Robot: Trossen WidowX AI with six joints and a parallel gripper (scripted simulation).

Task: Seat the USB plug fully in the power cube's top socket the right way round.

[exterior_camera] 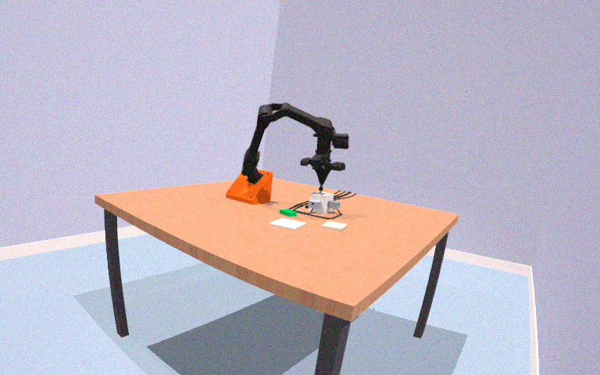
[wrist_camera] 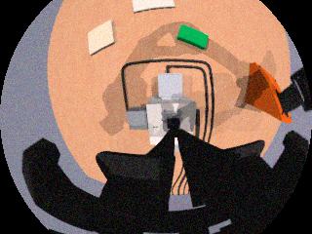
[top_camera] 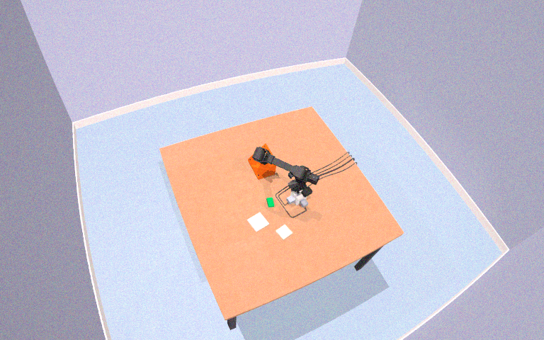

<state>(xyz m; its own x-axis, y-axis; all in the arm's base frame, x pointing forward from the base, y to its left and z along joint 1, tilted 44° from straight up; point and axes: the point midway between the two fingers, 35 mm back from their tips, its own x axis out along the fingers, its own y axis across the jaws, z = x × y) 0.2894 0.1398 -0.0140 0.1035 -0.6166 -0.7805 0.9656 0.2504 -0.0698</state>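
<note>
The usb plug is 20 mm below my gripper tip. Also, from my gripper tip: green block (170 mm to the right, 110 mm below, 20 mm behind).
</note>
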